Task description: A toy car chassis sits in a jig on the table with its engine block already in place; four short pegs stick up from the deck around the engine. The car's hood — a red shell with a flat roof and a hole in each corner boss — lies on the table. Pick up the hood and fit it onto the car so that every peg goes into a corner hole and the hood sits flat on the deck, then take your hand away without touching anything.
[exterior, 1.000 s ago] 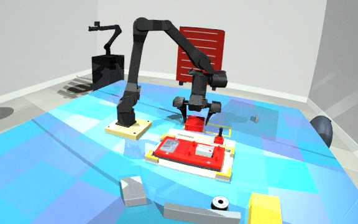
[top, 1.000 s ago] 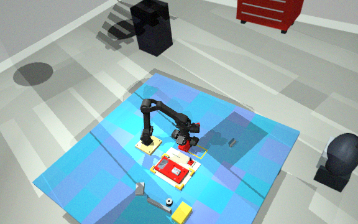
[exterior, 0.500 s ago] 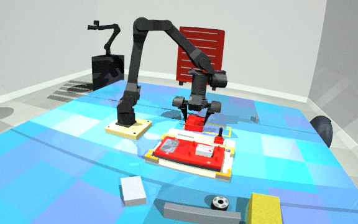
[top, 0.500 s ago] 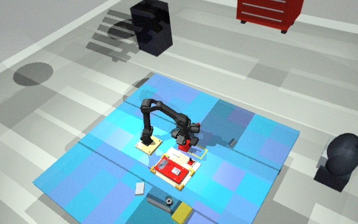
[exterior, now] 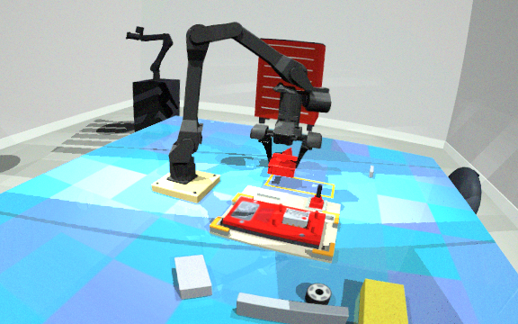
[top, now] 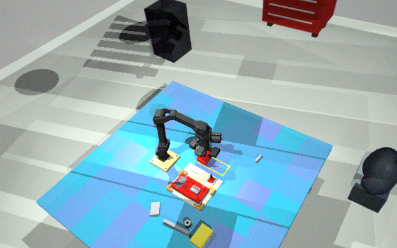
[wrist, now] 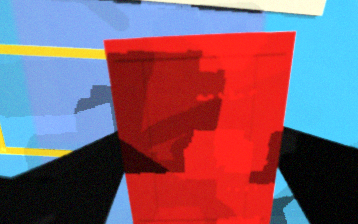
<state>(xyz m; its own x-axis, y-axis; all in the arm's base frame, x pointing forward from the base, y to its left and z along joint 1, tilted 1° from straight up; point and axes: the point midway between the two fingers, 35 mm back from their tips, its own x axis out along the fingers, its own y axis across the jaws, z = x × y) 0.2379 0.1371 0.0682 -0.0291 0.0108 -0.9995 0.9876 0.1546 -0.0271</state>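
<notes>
Now: the engine block 90 mm ahead of my gripper tip, 210 mm to the right of it and 30 mm below it. From my gripper tip the other things lie so: black wheel 180 mm ahead, 380 mm to the right, 40 mm below; then red hood 10 mm above; then yellow block 280 mm ahead, 390 mm to the right, 40 mm below.
</notes>
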